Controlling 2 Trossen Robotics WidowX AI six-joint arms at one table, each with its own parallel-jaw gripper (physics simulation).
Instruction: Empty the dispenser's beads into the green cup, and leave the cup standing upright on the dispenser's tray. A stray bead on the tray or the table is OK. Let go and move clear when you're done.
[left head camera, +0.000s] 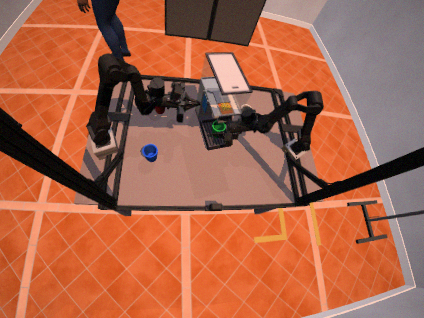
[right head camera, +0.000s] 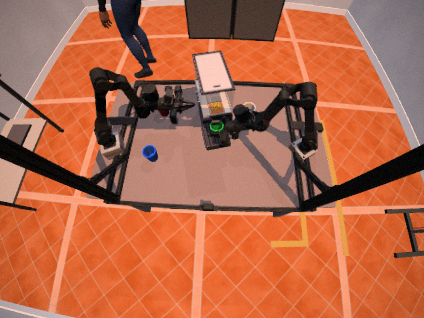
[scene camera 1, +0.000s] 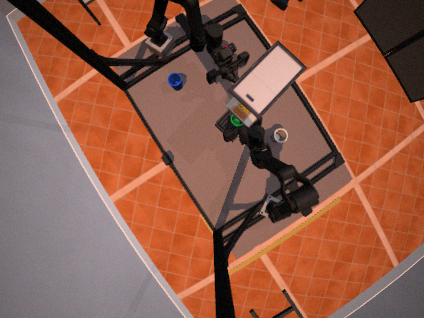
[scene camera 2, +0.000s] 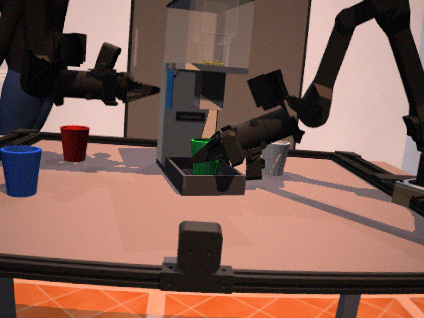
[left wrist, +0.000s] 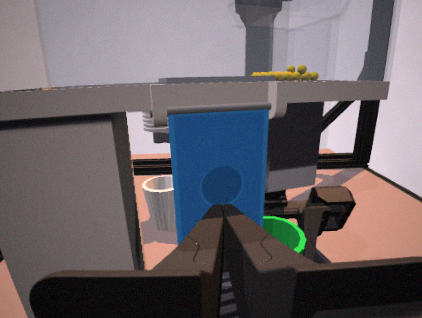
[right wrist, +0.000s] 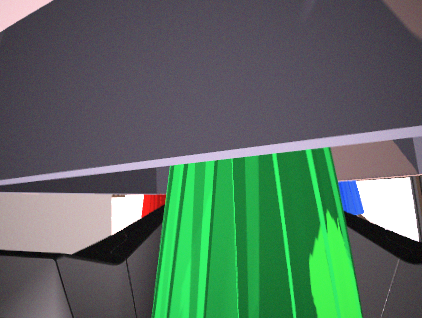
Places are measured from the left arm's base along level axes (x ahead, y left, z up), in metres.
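Pixels of known places: left gripper, fingertip midpoint: (left head camera: 200, 103) (right head camera: 194, 104) (scene camera 2: 159, 90) (left wrist: 221, 213); right gripper, fingertip midpoint: (left head camera: 211, 129) (right head camera: 210, 129) (scene camera 2: 191, 159) (right wrist: 244, 210); left arm's base, link origin: (left head camera: 102, 140) (right head camera: 109, 142) (scene camera 1: 159, 39); right arm's base, link origin: (left head camera: 296, 148) (right head camera: 304, 147) (scene camera 1: 273, 208).
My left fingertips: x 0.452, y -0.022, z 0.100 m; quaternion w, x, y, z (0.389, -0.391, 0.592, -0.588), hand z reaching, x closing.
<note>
For each thing: its top centre in the pictures, then the offset to it from my left fingertips. "*": a spot on its surface instead.
- green cup, top centre: (left wrist: 271, 232) (scene camera 2: 208, 139) (scene camera 1: 238, 119) (right head camera: 217, 125) (left head camera: 219, 125) dy -0.091, dx +0.074, dz -0.085 m
- dispenser's tray, surface spot: (scene camera 2: 214, 186) * dy -0.166, dx +0.057, dz -0.158 m
- dispenser, surface spot: (scene camera 2: 177, 130) * dy +0.036, dx +0.059, dz -0.088 m
- blue lever flap, surface spot: (left wrist: 220, 150) (scene camera 2: 169, 78) * dy -0.008, dx +0.016, dz +0.025 m
- blue cup, top centre: (right wrist: 340, 214) (scene camera 2: 21, 148) (left head camera: 150, 150) (right head camera: 148, 151) (scene camera 1: 174, 79) dy -0.099, dx -0.269, dz -0.099 m
- red cup, top centre: (right wrist: 162, 223) (scene camera 2: 75, 127) dy +0.146, dx -0.148, dz -0.099 m
- white cup, top centre: (left wrist: 162, 182) (scene camera 2: 275, 141) (scene camera 1: 281, 135) dy -0.032, dx +0.276, dz -0.099 m
The green cup (left head camera: 219, 127) (right head camera: 216, 127) (scene camera 2: 201, 146) (left wrist: 287, 235) (right wrist: 252, 250) is upright in the dispenser's tray (scene camera 2: 214, 186), below the spout. My right gripper (right wrist: 244, 210) is shut on its sides. Yellow beads (right head camera: 215, 106) (scene camera 2: 212, 63) (left wrist: 290, 75) lie in the upper part of the dispenser (scene camera 2: 177, 130). A blue lever flap (scene camera 2: 169, 89) (left wrist: 220, 150) hangs on the dispenser's left side. My left gripper (scene camera 2: 158, 90) (left wrist: 221, 213) is shut and empty, its tips before the flap's lower part; whether they touch it is unclear. The cup's inside is too small to judge for beads.
A blue cup (left head camera: 150, 152) (right head camera: 150, 153) (scene camera 2: 21, 171) stands at the left of the table. A red cup (scene camera 2: 75, 143) stands below my left arm. A white cup (scene camera 2: 275, 159) (left wrist: 159, 205) stands right of the dispenser, behind my right gripper.
</note>
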